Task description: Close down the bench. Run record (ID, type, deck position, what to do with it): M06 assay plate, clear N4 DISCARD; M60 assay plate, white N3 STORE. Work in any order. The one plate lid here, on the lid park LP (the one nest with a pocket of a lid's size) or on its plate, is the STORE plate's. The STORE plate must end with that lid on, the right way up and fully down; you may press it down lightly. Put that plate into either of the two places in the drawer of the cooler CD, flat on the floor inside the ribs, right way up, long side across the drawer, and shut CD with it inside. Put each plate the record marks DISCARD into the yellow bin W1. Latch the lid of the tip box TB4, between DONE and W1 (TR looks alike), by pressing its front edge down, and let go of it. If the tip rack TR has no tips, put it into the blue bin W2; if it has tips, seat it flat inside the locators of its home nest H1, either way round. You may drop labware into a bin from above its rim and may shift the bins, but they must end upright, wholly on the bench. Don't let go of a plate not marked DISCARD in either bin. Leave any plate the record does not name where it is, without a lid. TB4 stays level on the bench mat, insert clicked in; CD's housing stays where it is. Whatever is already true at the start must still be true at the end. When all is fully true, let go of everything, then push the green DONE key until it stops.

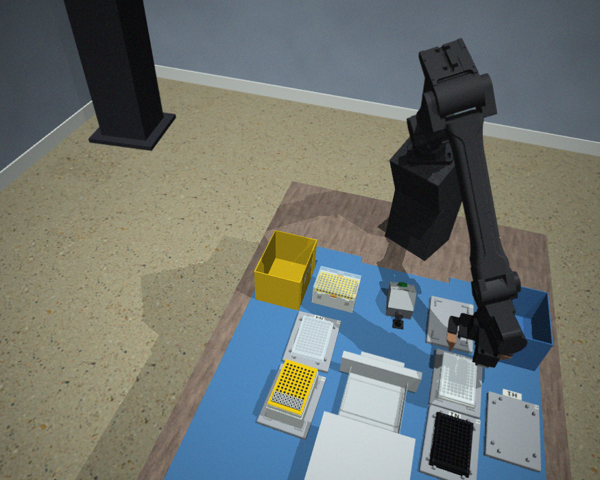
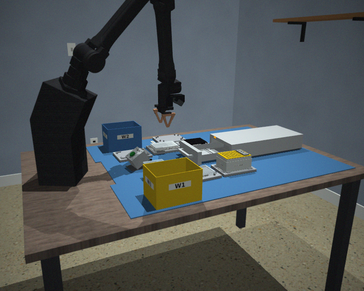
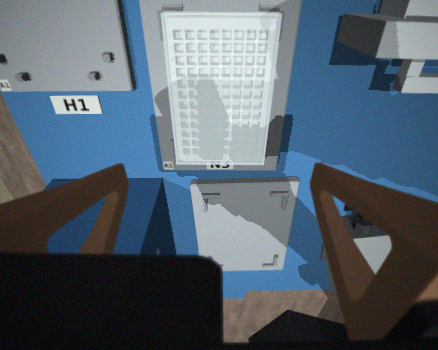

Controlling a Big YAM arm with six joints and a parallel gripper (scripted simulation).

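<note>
My gripper is now 11 cm above the clear plate lid. The rest, counted from my hand: white assay plate: 12 cm below; then nest N3: 13 cm below; then black plate: 17 cm ahead, 12 cm below, 2 cm to the right.
</note>
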